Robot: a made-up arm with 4 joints. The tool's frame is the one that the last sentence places.
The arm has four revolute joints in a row. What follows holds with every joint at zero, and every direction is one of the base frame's.
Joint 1 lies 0.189 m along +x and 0.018 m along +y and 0.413 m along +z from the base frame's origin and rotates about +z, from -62.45 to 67.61 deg.
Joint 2 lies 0.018 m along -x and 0.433 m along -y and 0.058 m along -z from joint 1 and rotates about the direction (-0.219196, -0.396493, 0.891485), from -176.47 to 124.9 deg.
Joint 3 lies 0.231 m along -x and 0.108 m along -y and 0.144 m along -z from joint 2 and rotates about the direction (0.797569, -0.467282, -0.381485), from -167.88 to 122.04 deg.
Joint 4 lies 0.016 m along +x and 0.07 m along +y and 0.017 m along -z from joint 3 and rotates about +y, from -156.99 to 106.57 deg.
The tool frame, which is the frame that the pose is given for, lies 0.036 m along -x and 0.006 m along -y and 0.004 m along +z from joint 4; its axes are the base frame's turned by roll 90, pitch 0 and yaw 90 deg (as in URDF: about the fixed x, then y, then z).
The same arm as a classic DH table. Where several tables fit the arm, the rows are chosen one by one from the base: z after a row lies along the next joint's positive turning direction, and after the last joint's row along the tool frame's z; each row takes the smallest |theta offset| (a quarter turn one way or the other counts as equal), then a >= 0, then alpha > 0; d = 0 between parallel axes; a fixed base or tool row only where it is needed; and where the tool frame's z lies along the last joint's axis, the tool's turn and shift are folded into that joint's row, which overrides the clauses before.
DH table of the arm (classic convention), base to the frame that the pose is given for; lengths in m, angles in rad. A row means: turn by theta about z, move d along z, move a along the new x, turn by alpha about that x. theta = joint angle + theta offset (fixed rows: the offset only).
base (fixed): d 0  theta0 0.095  a 0.1899  alpha 0
joint 1: d -0.4078  theta0 -0.6  a 0.1937  alpha 0.4702
joint 2: d 0.7873  theta0 1.3645  a -0.2746  alpha 1.9067
joint 3: d -0.0767  theta0 0.8506  a -0.0084  alpha 2.057
joint 4: d 0.0755  theta0 -0.4461  a 0.004  alpha -1.5708
tool (fixed): d -0.036  theta0 -1.5708  a 0  alpha 0
Joint limits (rad, base to tool): -1.09..1.18 -3.08..2.1799 -2.9301..2.13 -2.74..1.86

